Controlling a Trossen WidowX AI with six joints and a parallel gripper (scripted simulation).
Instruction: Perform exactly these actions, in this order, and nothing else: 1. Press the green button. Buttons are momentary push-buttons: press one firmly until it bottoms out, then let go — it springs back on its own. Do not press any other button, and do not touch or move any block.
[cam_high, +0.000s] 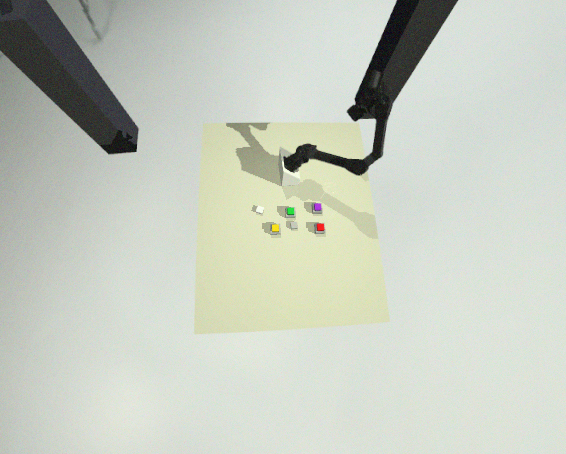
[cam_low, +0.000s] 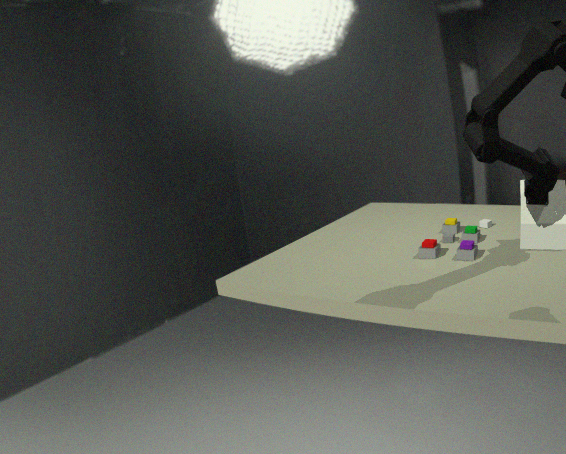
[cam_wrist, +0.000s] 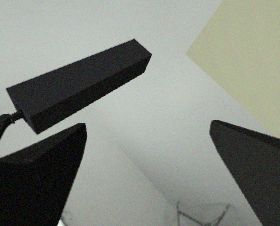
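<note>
Now: the green button 38 cm ahead of my gripper tip, 37 cm to the right of it and 30 cm below it. The rest, counted from my gripper tip: red button (48 cm ahead, 30 cm below, 24 cm to the right); then small grey block (45 cm ahead, 36 cm to the right, 32 cm below); then purple button (37 cm ahead, 30 cm below, 24 cm to the right).
</note>
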